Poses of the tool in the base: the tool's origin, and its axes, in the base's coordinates. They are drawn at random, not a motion.
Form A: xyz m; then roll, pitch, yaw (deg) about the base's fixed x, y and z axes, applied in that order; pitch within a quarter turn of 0, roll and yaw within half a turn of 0.
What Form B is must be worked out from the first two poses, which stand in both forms.
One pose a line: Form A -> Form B
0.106 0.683 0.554 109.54 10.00 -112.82 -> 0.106 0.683 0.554; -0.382 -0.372 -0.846; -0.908 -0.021 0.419; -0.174 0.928 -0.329
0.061 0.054 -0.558 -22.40 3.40 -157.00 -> 0.061 0.054 -0.558; -0.919 0.382 0.098; -0.390 -0.842 -0.372; -0.059 -0.380 0.923
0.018 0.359 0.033 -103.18 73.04 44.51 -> 0.018 0.359 0.033; 0.208 -0.504 -0.838; 0.204 -0.815 0.541; -0.957 -0.284 -0.067
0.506 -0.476 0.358 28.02 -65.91 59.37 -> 0.506 -0.476 0.358; 0.208 -0.978 -0.006; 0.351 0.081 -0.933; 0.913 0.192 0.360
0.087 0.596 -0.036 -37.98 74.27 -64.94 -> 0.087 0.596 -0.036; 0.115 0.463 0.879; -0.246 0.870 -0.427; -0.963 -0.167 0.214
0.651 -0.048 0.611 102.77 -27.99 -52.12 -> 0.651 -0.048 0.611; 0.542 -0.456 -0.706; -0.697 0.226 -0.681; 0.469 0.861 -0.195
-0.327 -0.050 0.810 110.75 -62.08 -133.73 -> -0.327 -0.050 0.810; -0.324 0.315 -0.892; -0.338 0.842 0.420; 0.884 0.438 -0.166
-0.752 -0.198 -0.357 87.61 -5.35 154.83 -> -0.752 -0.198 -0.357; -0.901 0.067 0.428; 0.423 -0.077 0.903; 0.093 0.995 0.042
